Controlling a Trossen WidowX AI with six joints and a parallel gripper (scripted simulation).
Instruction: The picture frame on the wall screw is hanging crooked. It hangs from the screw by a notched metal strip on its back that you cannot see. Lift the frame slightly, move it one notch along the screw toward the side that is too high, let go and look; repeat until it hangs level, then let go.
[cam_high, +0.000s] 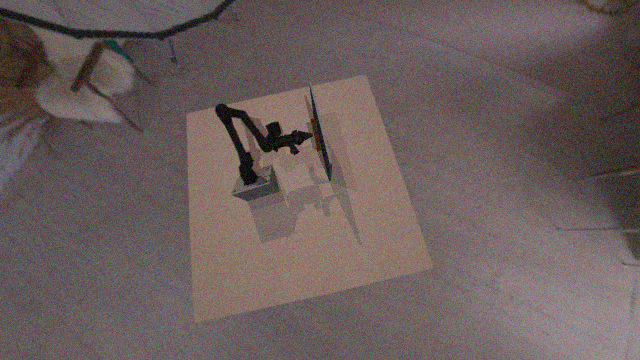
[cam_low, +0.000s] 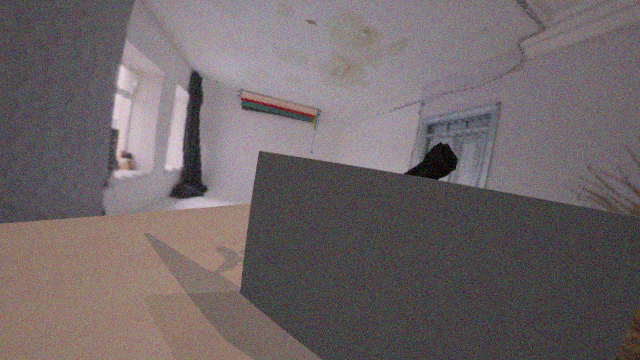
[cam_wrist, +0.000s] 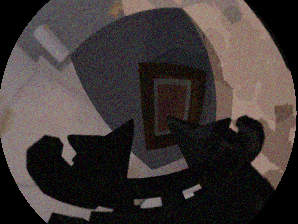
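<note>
The picture frame is 5 cm below my gripper tip, 3 cm ahead of it and 2 cm to the left of it. Also, from my gripper tip: wall panel 5 cm below, 4 cm ahead, 2 cm to the left.
</note>
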